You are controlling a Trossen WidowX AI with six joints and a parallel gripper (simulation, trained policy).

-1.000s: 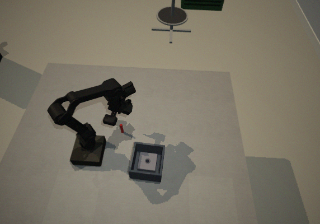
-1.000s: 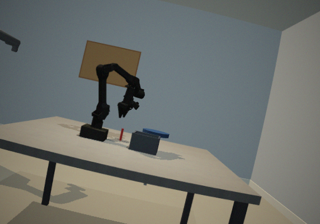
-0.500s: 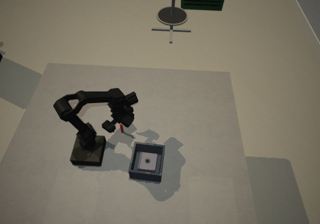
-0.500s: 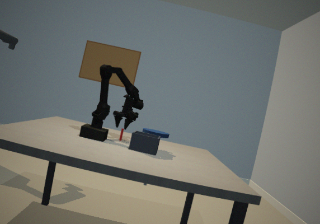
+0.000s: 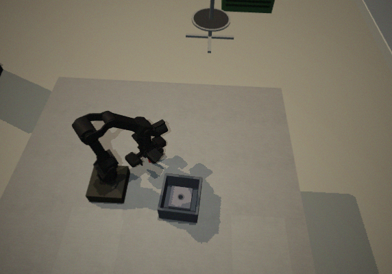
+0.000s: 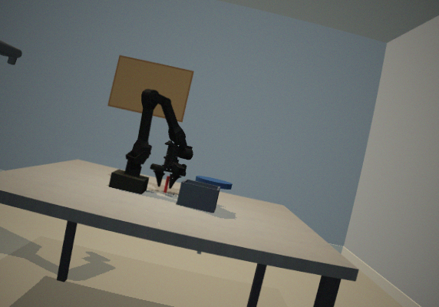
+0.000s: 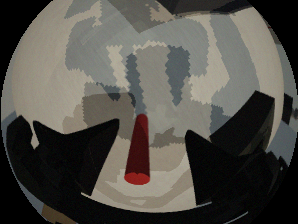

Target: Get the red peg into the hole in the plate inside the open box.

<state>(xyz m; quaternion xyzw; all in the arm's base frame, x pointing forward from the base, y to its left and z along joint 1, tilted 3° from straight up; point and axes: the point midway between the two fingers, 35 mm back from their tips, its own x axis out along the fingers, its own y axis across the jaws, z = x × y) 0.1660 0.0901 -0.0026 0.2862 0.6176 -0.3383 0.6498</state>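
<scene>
The red peg lies 2 cm above my gripper tip, 1 cm to the left of it and 1 cm ahead of it. From my gripper tip the other things lie so: dark grey box 20 cm to the right, 14 cm ahead; then grey plate 20 cm to the right, 14 cm ahead, 2 cm above.
</scene>
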